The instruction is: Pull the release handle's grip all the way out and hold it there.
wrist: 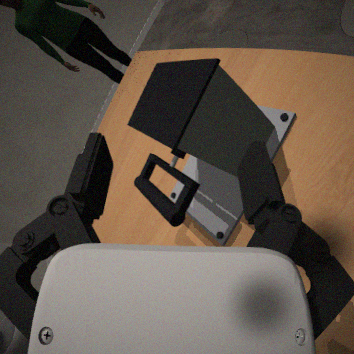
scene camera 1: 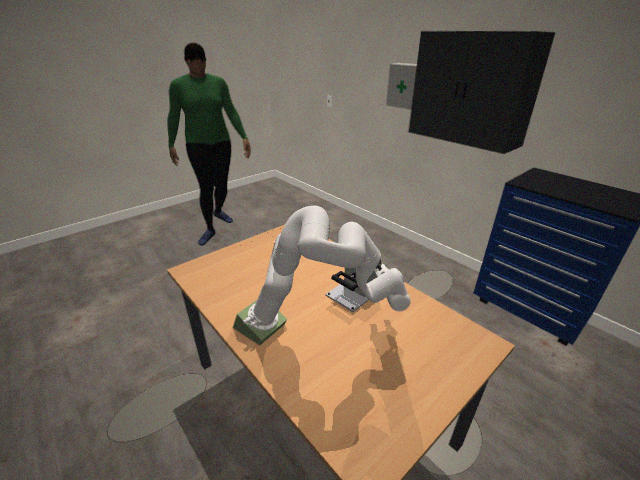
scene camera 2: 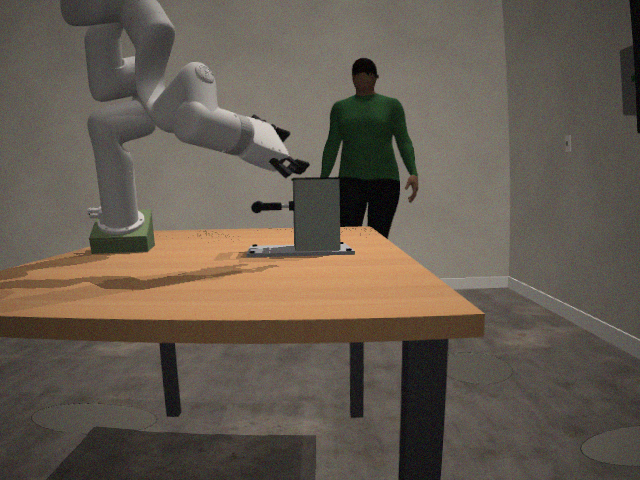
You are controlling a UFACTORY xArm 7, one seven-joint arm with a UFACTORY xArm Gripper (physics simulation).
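The release handle's grip, a black rectangular loop (scene camera 1: 345,280) (scene camera 2: 266,206) (wrist: 157,202), sticks out on a short metal rod from a grey-green box (scene camera 2: 316,214) (wrist: 225,125) with a black top. The box stands upright on a light grey base plate (scene camera 1: 336,296) (scene camera 2: 273,251) (wrist: 205,215) with dark bolts. My gripper (scene camera 2: 295,149) (wrist: 176,151) is open and empty. In scene camera 2 it is higher than the grip, near the box's top edge, tilted downward. In the wrist view the grip shows between the two fingers, beyond them. The arm mostly hides the gripper in scene camera 1.
The fixture and my arm's green base block (scene camera 1: 258,333) (scene camera 2: 121,243) are on the wooden table (scene camera 1: 439,361) (scene camera 2: 258,299) (wrist: 320,90). A person in green (scene camera 1: 201,113) (scene camera 2: 367,139) (wrist: 50,27) stands beyond the table. A blue drawer cabinet (scene camera 1: 553,258) stands by the wall.
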